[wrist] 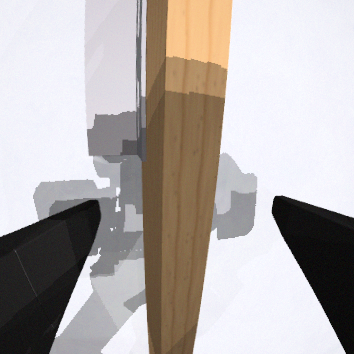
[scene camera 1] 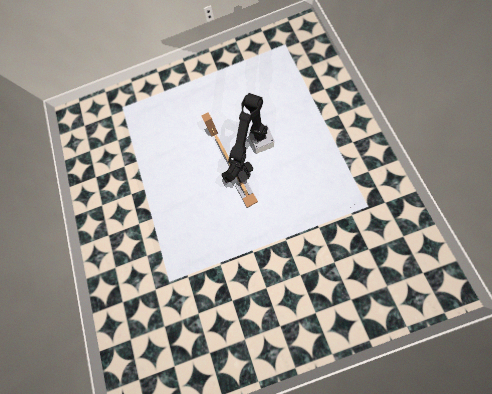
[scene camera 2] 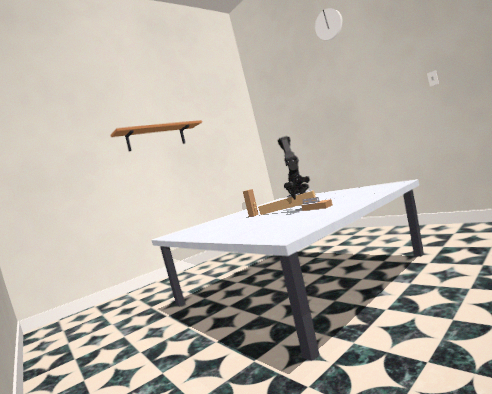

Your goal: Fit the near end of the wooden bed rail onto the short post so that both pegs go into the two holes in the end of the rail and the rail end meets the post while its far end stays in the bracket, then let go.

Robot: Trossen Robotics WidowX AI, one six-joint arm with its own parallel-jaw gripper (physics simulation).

Labels:
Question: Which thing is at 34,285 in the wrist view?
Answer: My gripper.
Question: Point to a wooden bed rail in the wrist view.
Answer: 186,59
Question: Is my gripper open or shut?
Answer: Open.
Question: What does my gripper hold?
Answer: Nothing.

